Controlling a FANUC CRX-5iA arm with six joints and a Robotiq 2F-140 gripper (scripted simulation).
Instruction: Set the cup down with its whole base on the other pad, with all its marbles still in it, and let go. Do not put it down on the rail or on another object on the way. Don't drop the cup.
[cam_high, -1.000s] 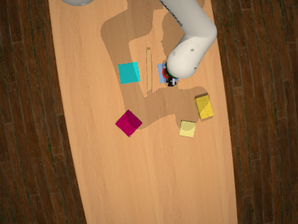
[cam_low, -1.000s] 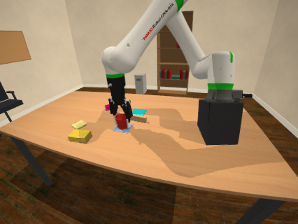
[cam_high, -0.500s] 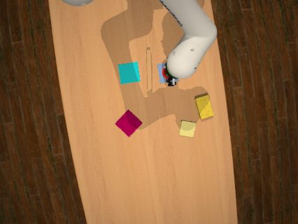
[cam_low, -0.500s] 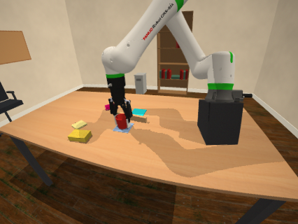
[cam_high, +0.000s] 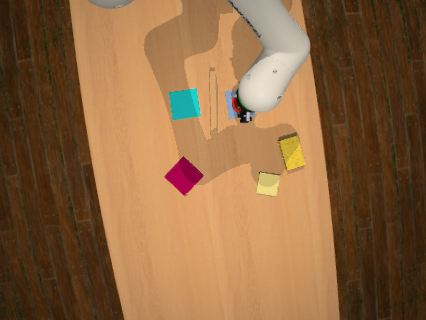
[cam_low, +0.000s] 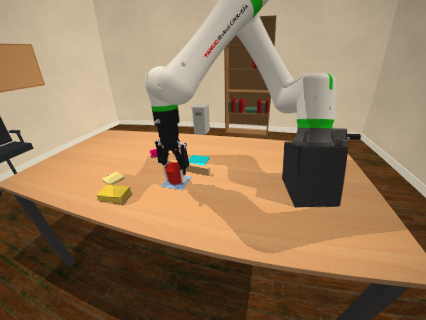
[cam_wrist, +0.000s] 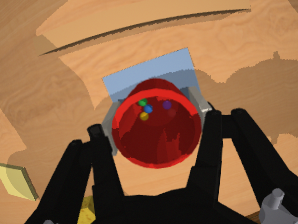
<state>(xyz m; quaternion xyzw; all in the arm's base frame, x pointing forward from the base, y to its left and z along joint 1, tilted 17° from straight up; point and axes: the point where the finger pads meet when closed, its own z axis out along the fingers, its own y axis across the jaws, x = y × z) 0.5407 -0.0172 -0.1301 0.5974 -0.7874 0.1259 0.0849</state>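
My gripper is now 20 mm above the red cup. The rest, counted from my hand: yellow sponge (220 mm ahead, 130 mm to the left, 20 mm below); then thin wooden rail (30 mm behind, 90 mm to the right, 30 mm below); then pale yellow block (300 mm ahead, 10 mm to the left, 30 mm below).
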